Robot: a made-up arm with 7 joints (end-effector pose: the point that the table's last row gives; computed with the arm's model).
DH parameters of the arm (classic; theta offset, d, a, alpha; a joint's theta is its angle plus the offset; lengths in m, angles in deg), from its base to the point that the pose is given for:
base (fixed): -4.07 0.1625 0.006 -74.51
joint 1: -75.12 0.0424 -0.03 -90
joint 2: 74 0.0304 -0.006 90
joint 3: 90 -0.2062 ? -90
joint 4: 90 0.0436 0.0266 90
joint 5: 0 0.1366 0.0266 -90
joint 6: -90 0.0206 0.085 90
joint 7: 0.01 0.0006 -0.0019 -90
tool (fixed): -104.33 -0.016 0 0
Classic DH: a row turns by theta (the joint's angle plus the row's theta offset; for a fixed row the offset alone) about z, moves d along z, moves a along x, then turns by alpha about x.
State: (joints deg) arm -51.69 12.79 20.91 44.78 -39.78 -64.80 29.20
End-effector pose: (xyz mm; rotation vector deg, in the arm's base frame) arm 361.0 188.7 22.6 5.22 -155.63 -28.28
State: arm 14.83 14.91 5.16 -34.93 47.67 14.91 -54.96
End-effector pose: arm 161.0 205.2 -50.7 -66.81 8.97 -94.69
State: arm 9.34 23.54 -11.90 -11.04 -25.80 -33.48 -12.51
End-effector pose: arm 181.2 143.1 -106.6 -76.00 -88.66 -103.48
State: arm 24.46 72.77 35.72 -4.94 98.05 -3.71 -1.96
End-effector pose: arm 203.7 330.4 149.7 45.92 84.88 -75.42
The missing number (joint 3, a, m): 0.0352
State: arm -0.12 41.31 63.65 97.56 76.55 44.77 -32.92
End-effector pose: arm -151.9 333.4 -92.3 -74.21 24.54 46.44
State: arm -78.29 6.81 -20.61 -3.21 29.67 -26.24 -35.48
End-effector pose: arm 330.6 -83.7 288.6 -20.59 17.76 161.78
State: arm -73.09 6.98 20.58 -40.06 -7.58 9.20 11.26
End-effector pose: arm 283.3 97.4 323.6 -5.85 135.45 98.82
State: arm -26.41 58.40 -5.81 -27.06 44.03 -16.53 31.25
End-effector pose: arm 310.1 132.2 159.1 55.84 -40.01 -145.47
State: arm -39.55 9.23 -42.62 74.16 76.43 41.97 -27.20
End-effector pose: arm 333.7 117.8 -145.4 -21.31 77.06 -63.41
